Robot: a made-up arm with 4 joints. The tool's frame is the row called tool. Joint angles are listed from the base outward. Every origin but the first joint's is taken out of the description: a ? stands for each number. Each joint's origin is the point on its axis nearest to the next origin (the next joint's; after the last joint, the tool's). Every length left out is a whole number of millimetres.
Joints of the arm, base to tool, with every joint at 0 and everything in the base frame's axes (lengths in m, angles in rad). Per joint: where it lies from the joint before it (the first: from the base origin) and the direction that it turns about. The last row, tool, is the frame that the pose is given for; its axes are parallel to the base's.
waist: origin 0 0.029 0.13 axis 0 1 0
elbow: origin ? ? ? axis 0 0 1
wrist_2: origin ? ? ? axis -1 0 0
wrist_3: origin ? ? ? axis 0 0 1
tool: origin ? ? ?
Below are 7 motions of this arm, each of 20 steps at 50 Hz.
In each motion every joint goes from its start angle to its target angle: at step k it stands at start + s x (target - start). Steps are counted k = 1, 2, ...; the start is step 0. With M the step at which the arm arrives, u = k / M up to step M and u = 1 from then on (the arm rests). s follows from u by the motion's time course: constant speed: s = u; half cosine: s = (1 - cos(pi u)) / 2; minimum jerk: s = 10 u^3 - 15 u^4 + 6 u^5.
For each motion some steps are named. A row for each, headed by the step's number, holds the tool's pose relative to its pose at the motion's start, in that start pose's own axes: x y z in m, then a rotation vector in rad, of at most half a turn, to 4 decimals.
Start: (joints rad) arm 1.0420 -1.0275 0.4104 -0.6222
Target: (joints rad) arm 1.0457 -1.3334 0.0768 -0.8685
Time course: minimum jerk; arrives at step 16
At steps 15, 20:
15: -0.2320 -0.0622 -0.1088 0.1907 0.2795 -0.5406
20: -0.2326 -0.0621 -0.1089 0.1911 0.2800 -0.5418

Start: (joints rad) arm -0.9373 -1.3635 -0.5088 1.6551
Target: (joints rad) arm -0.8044 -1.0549 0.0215 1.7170
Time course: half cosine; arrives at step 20
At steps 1, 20:
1: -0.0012 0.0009 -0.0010 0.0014 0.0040 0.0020
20: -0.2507 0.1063 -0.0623 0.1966 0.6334 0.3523

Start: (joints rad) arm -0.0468 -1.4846 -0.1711 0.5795
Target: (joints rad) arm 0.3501 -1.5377 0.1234 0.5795
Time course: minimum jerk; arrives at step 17
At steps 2, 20:
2: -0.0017 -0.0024 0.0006 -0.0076 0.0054 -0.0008
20: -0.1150 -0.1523 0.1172 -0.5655 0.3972 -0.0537

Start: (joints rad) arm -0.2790 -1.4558 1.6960 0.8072
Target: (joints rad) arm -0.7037 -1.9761 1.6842 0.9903
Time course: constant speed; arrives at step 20
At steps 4, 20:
4: 0.0067 0.0789 -0.0111 0.1355 0.0064 0.0441
20: 0.0197 0.3922 0.0711 0.6664 -0.0294 0.2990

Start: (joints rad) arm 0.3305 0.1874 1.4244 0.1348
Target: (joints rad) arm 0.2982 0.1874 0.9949 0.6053
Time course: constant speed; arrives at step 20
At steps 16, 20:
16: 0.0255 0.2391 0.0242 0.3203 -0.1157 0.3485
20: 0.0252 0.2942 0.0490 0.3938 -0.1650 0.4335

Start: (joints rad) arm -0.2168 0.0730 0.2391 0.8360
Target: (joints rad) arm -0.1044 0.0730 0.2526 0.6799
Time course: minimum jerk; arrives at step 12
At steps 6, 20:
6: -0.0187 -0.0137 -0.0064 0.0371 0.0399 -0.0646
20: -0.0391 -0.0269 -0.0131 0.0710 0.0827 -0.1287

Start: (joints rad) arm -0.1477 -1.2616 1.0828 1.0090
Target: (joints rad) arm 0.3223 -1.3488 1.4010 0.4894
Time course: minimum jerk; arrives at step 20
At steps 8, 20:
8: -0.1127 -0.0945 -0.0053 -0.1117 0.2212 -0.1364
20: -0.3356 -0.2877 0.1368 -0.4844 0.6194 -0.4022

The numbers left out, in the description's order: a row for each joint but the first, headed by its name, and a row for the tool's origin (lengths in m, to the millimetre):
elbow: -0.117 0 0.063
wrist_2: -0.075 -0.074 0
wrist_3: 0 -0.079 -0.343
tool: 0.34 -0.087 0

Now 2 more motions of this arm.
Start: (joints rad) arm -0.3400 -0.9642 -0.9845 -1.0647
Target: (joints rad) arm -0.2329 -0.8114 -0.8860 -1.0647
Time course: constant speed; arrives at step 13
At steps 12, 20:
12: 0.0216 -0.0313 0.0789 -0.2130 -0.0739 0.0332
20: 0.0232 -0.0330 0.0857 -0.2307 -0.0796 0.0362

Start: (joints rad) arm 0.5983 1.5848 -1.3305 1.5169
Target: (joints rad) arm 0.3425 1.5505 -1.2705 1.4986
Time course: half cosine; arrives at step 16
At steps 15, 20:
15: -0.1278 -0.0246 -0.0771 -0.0524 0.3101 -0.0263
20: -0.1291 -0.0249 -0.0777 -0.0530 0.3131 -0.0265

